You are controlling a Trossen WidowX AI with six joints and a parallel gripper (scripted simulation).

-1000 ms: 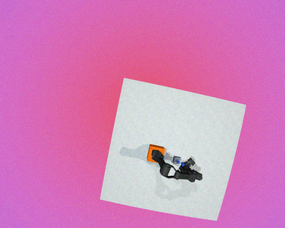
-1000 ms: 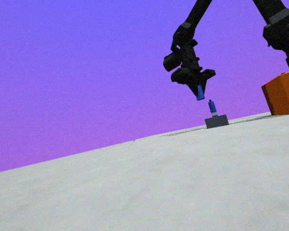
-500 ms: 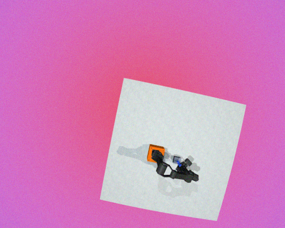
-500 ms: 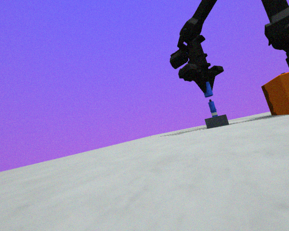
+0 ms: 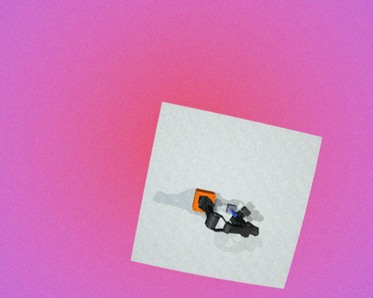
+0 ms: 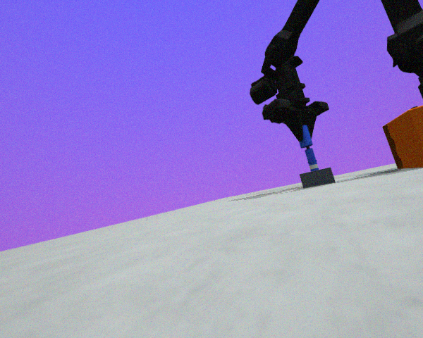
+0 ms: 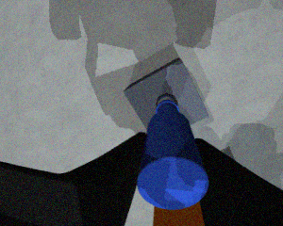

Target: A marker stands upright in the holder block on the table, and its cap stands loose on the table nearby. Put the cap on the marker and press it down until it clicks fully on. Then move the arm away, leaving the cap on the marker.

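The grey holder block lies 10 cm below my gripper tip. Also, from my gripper tip: blue cap: 1 cm above.
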